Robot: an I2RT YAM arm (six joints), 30 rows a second.
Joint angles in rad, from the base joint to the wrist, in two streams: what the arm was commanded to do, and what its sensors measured. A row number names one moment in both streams.
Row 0, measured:
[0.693, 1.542, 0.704, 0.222, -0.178, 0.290]
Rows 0 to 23, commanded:
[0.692, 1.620, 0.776, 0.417, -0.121, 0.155]
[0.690, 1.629, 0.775, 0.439, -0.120, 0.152]
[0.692, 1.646, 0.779, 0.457, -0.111, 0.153]
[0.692, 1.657, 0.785, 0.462, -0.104, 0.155]
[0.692, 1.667, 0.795, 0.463, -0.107, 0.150]
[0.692, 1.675, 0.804, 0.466, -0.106, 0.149]
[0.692, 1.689, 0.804, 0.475, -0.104, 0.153]
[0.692, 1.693, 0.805, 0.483, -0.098, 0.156]
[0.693, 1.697, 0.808, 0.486, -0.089, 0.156]
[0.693, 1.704, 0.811, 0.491, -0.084, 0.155]
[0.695, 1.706, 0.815, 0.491, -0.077, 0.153]
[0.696, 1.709, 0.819, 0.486, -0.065, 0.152]
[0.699, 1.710, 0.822, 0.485, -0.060, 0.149]
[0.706, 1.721, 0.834, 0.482, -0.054, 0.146]
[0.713, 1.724, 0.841, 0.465, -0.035, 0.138]
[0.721, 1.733, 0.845, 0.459, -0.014, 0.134]
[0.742, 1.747, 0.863, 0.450, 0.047, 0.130]
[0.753, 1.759, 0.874, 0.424, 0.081, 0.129]
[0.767, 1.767, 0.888, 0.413, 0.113, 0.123]
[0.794, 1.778, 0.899, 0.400, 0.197, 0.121]
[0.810, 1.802, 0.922, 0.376, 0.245, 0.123]
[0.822, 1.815, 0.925, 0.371, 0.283, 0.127]
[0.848, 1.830, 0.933, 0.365, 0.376, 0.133]
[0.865, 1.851, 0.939, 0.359, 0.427, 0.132]
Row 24, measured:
[0.799, 1.796, 0.886, 0.375, 0.156, 0.138]
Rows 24 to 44, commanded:
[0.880, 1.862, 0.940, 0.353, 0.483, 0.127]
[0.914, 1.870, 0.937, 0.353, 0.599, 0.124]
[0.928, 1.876, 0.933, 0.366, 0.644, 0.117]
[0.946, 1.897, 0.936, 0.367, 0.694, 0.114]
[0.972, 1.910, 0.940, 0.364, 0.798, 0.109]
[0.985, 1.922, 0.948, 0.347, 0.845, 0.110]
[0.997, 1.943, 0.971, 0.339, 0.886, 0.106]
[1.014, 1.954, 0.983, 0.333, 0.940, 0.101]
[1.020, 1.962, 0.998, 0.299, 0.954, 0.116]
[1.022, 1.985, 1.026, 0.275, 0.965, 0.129]
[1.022, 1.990, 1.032, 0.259, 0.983, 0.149]
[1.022, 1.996, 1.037, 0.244, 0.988, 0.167]
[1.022, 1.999, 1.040, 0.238, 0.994, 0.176]
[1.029, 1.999, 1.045, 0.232, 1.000, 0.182]
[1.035, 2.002, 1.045, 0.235, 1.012, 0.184]
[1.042, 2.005, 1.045, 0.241, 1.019, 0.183]
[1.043, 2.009, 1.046, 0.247, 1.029, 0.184]
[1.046, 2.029, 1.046, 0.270, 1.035, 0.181]
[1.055, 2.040, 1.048, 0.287, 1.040, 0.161]
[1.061, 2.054, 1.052, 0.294, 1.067, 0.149]
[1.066, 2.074, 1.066, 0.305, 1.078, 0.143]
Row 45, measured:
[1.053, 1.992, 1.043, 0.328, 0.945, 0.174]
